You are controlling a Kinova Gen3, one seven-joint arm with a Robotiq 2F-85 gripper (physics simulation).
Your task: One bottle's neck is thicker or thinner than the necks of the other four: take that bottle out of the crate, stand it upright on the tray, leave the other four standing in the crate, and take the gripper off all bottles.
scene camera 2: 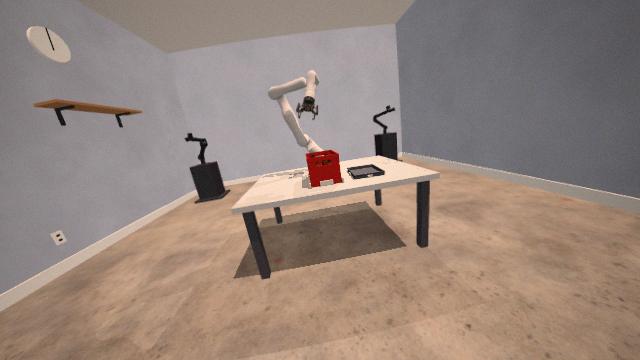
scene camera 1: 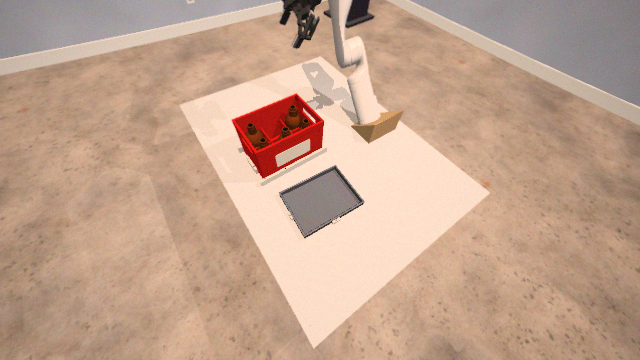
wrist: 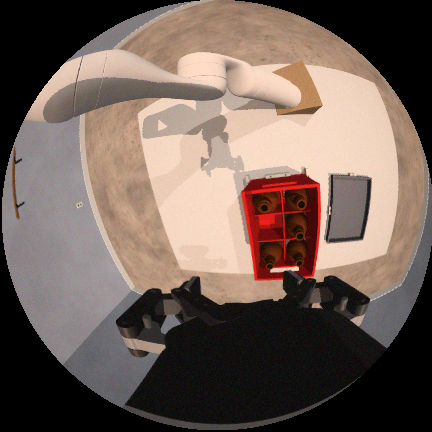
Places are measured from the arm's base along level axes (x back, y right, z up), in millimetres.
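Pixels of known places: gripper, fingertip midpoint: (scene camera 2: 306, 118) (scene camera 1: 288, 35) (wrist: 242, 283); arm's base at its link origin: (scene camera 1: 368, 120) (wrist: 288, 94).
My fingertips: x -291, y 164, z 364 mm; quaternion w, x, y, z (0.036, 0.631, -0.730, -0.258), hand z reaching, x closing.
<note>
For each thing: its top centre in the pictures, then the offset to it from my fingertips. "pt": a spot on its surface instead. Level surfaces: height alone.
- red crate at its top centre: (wrist: 285, 240) (scene camera 1: 278, 120) (scene camera 2: 320, 153) dx -99, dy -45, dz -234 mm
- upper bottle at its top centre: (wrist: 301, 204) (scene camera 1: 305, 120) dx -14, dy -96, dz -247 mm
- middle bottle at its top centre: (wrist: 299, 235) (scene camera 1: 285, 129) dx -98, dy -86, dz -247 mm
- lower bottle at its top centre: (wrist: 298, 263) (scene camera 1: 262, 140) dx -189, dy -83, dz -247 mm
- grey tray at a spot on its surface: (scene camera 1: 322, 200) (wrist: 350, 208) (scene camera 2: 365, 171) pt dx -118, dy -331, dz -405 mm
- white table at its surface level: dz -410 mm
The red crate (scene camera 1: 268, 162) (scene camera 2: 322, 172) (wrist: 315, 230) stands upright on the table. Several brown bottles stand in it. In the wrist view, two bottles (wrist: 264, 204) (wrist: 271, 256) are in the left column, with an empty middle compartment between them; the right column holds an upper bottle (wrist: 298, 200), a middle bottle (wrist: 298, 226) and a lower bottle (wrist: 297, 254). I cannot tell which neck differs. The grey tray (scene camera 1: 322, 200) (scene camera 2: 366, 172) (wrist: 348, 207) lies beside the crate and is empty. My gripper (scene camera 1: 291, 31) (scene camera 2: 307, 116) (wrist: 242, 283) is open and empty, high above the table, away from the bottles.
A brown angled block (scene camera 1: 382, 129) (wrist: 309, 90) sits at the arm's base on the white table (scene camera 1: 400, 210) (scene camera 2: 265, 192). The crate's walls rise around the bottles. Dark pedestals (scene camera 2: 207, 181) (scene camera 2: 386, 145) with small black arms stand on the floor behind the table.
</note>
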